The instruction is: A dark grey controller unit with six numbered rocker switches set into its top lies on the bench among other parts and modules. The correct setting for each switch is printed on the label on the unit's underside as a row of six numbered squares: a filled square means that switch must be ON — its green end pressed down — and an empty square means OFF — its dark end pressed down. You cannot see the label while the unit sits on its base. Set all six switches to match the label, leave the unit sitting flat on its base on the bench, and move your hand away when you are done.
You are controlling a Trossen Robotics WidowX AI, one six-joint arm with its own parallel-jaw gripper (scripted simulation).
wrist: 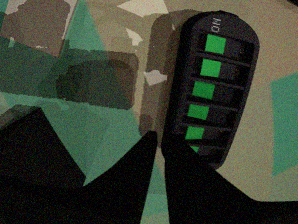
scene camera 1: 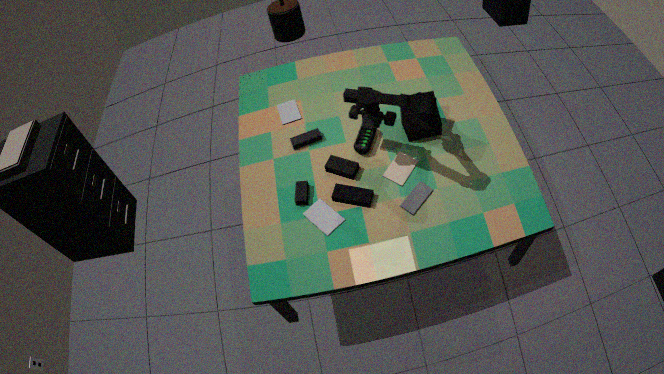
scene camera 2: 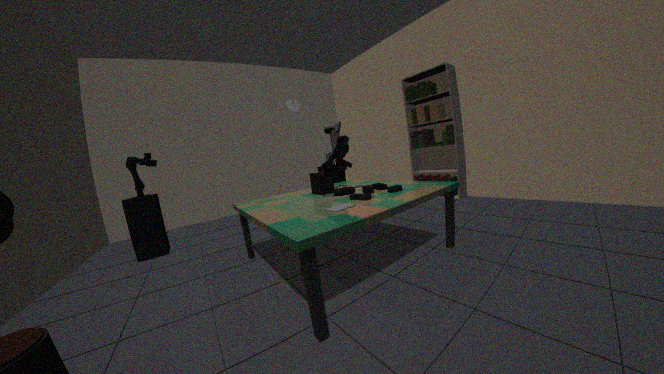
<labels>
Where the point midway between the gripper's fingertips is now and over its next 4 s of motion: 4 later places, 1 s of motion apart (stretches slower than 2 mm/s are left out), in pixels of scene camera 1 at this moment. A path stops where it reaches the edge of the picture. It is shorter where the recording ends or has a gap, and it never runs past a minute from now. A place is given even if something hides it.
The gripper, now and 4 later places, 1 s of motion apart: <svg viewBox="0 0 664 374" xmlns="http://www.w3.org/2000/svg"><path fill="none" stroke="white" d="M374 128L372 144L372 150L373 151L371 151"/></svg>
</labels>
